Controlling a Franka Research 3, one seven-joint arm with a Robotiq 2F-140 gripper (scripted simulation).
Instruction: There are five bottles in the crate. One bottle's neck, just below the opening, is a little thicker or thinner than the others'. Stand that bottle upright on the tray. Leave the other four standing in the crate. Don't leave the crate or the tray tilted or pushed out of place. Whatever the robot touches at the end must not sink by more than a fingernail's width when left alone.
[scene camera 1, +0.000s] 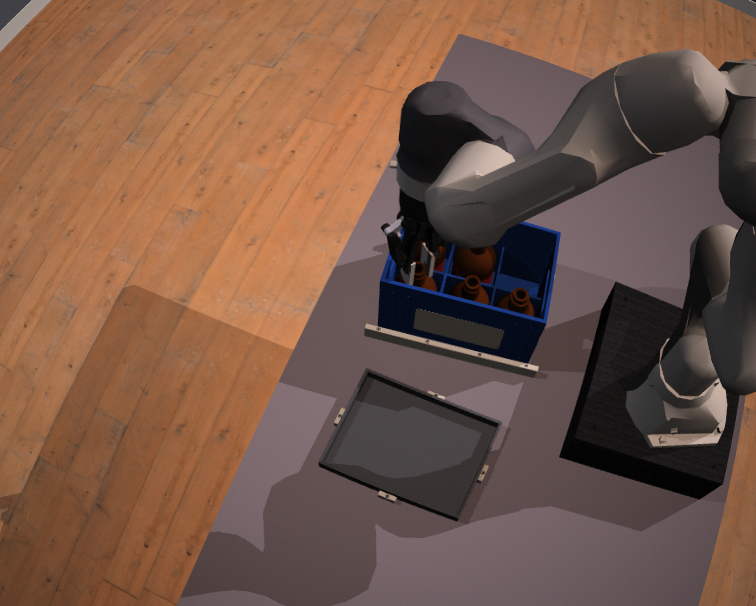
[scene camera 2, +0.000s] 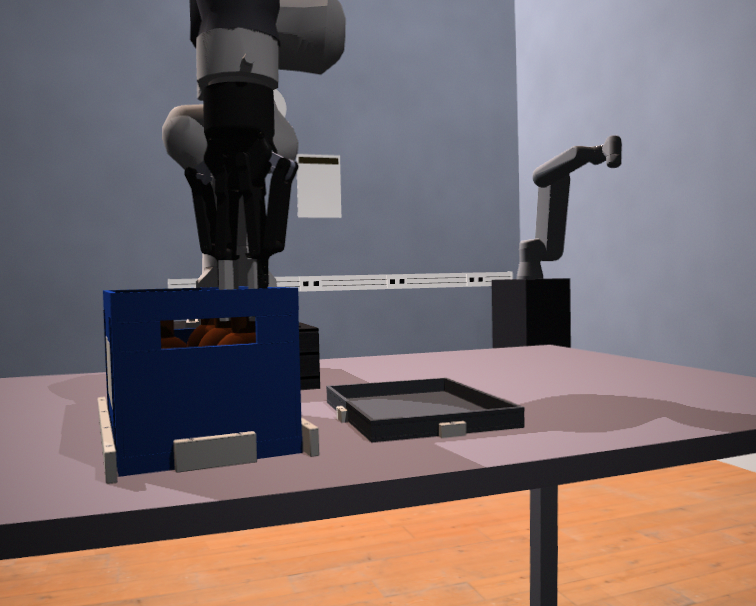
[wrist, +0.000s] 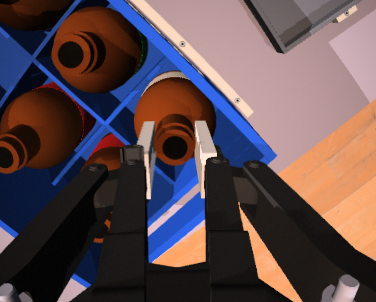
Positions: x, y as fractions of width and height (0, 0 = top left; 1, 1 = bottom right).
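There is a dark tray (scene camera 1: 0.56, 0.74), and scene camera 2 gives me the tray (scene camera 2: 0.53, 0.68) as well. I see a bottle (scene camera 2: 0.32, 0.55), while the wrist view has a bottle (wrist: 0.29, 0.50) and also a bottle (wrist: 0.28, 0.17). As for my gripper (scene camera 2: 0.32, 0.53), I find it in other views too: my gripper (scene camera 1: 0.55, 0.45), and again my gripper (wrist: 0.47, 0.46).
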